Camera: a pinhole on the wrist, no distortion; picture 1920 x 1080 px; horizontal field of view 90.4 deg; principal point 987.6 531.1 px. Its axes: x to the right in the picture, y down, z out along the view. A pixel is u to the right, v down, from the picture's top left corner.
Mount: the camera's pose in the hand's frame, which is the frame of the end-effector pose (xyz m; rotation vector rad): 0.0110 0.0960 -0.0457 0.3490 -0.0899 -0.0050
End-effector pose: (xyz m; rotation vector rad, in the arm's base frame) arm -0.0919 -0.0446 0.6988 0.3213 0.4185 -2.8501
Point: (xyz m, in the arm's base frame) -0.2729 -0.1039 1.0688
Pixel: 1236 487
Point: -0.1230 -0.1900 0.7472
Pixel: 1361 1039
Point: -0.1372 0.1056 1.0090
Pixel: 883 41
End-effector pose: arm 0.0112 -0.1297 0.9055 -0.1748 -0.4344 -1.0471
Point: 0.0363 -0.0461 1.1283
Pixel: 1181 808
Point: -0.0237 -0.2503 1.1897
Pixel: 1697 312
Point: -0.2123 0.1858 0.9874
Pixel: 164 478
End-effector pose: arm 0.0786 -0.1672 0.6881 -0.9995 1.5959 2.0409
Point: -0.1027 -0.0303 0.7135
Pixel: 1420 892
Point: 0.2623 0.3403 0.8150
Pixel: 575 373
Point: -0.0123 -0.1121 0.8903
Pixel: outside the picture
